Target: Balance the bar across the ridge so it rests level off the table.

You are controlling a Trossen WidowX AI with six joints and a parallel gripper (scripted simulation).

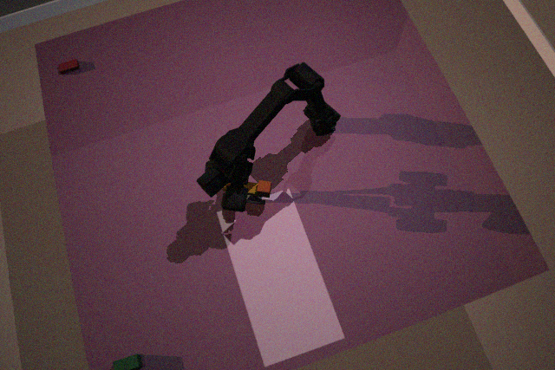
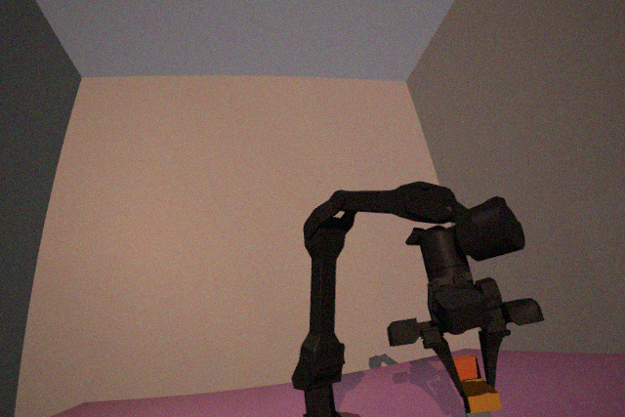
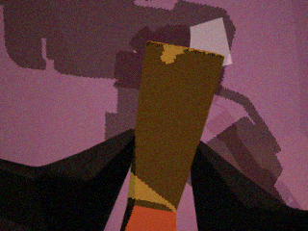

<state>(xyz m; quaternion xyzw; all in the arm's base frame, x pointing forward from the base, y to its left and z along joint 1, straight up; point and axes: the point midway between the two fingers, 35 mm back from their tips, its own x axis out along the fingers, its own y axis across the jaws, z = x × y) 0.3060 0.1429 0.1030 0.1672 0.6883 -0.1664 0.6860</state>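
Right now the bar is 40 mm behind my gripper tip, 20 mm to the left of it and 10 mm above it. Also, from my gripper tip: green block (430 mm ahead, 360 mm to the left, 50 mm below); then red block (640 mm to the right, 430 mm ahead, 60 mm below).
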